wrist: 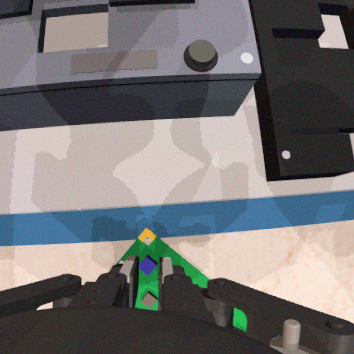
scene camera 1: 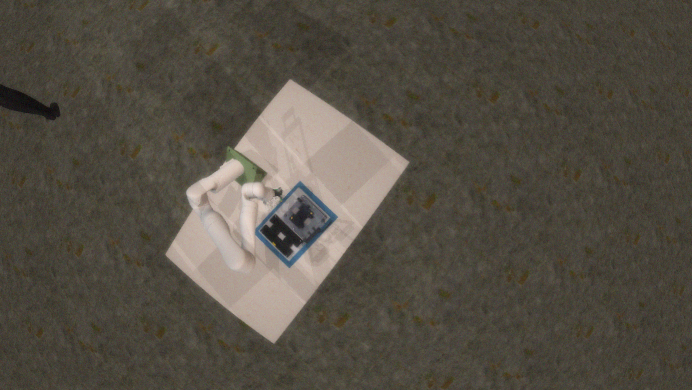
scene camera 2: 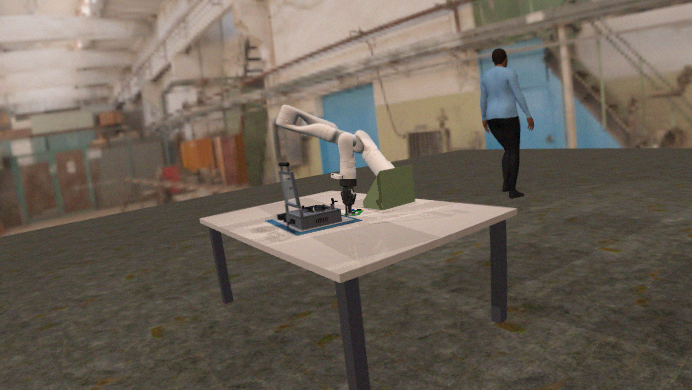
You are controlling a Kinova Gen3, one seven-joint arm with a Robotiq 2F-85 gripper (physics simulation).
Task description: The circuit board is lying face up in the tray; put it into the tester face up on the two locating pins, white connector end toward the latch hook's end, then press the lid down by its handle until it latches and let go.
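Pixels of known places: gripper, fingertip midpoint: [wrist: 148, 272] [scene camera 2: 348, 213]; arm's base at its link origin: [scene camera 1: 237, 167] [scene camera 2: 390, 180].
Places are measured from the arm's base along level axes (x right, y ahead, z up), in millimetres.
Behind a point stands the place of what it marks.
The green circuit board [wrist: 187, 269] {x 33, y 262, z -114 mm} [scene camera 2: 357, 212] {x -25, y 239, z -108 mm} shows partly under my fingers in the wrist view, face up, with a yellow corner pointing toward the tester. My gripper [wrist: 148, 272] {x 9, y 265, z -112 mm} [scene camera 2: 348, 212] {x 9, y 265, z -112 mm} is down at the board, its fingers shut to a narrow gap around a part of it; the gripped spot and the white connector are hidden. The tester [wrist: 120, 95] {x 14, y 360, z -75 mm} [scene camera 2: 320, 217] {x -82, y 469, z -76 mm} [scene camera 1: 307, 217] {x -11, y 469, z -49 mm} stands beyond the board. Its lid [scene camera 2: 290, 189] {x -15, y 554, z 52 mm} stands upright, with the handle [scene camera 2: 284, 164] {x -9, y 564, z 156 mm} at the top. A small latch post [scene camera 2: 334, 201] {x -68, y 383, z -26 mm} stands at the tester's end nearest the gripper. The tray cannot be made out.
A low black block [wrist: 305, 110] {x 125, y 344, z -100 mm} [scene camera 1: 282, 237] {x 176, y 416, z -112 mm} with cutouts lies beside the tester. Both are inside a blue border [wrist: 300, 206] {x 113, y 285, z -116 mm} [scene camera 1: 327, 216] {x -76, y 551, z -112 mm} on the table [scene camera 1: 345, 155] {x -415, y 425, z -118 mm}. A green bracket [scene camera 2: 397, 187] {x -64, y 19, z -29 mm} [scene camera 1: 254, 172] {x -37, y 111, z 35 mm} stands by the arm's base. A person [scene camera 2: 501, 95] stands behind the table.
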